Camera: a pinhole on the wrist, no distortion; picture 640 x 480 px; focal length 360.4 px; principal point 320.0 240.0 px. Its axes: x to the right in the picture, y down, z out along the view. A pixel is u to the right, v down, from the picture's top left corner.
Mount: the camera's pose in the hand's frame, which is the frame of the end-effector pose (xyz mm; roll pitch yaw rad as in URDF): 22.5 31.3 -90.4 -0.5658 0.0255 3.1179
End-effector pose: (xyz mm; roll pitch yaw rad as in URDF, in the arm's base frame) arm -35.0 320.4 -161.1 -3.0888 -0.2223 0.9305
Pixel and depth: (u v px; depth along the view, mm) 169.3 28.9 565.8
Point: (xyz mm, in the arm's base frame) 158.8 626.7 -663.8
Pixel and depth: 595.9 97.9 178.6
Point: -97.7 247.3 -279.5
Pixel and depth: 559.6 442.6 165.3
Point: -197.3 324.6 -171.5
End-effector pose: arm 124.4 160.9 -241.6 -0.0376 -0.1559 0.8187
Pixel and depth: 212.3 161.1 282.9
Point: 216.5 167.3 -42.5
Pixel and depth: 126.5 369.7 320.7
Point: 407.0 115.9 -83.0
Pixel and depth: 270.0 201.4 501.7
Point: 267.2 50.3 136.2
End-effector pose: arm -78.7 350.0 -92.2 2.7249 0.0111 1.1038
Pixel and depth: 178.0 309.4 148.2
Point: -97.4 443.5 -141.9
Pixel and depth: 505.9 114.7 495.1
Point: -110.6 82.6 -500.6
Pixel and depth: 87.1 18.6 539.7
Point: 289.2 555.5 -594.9
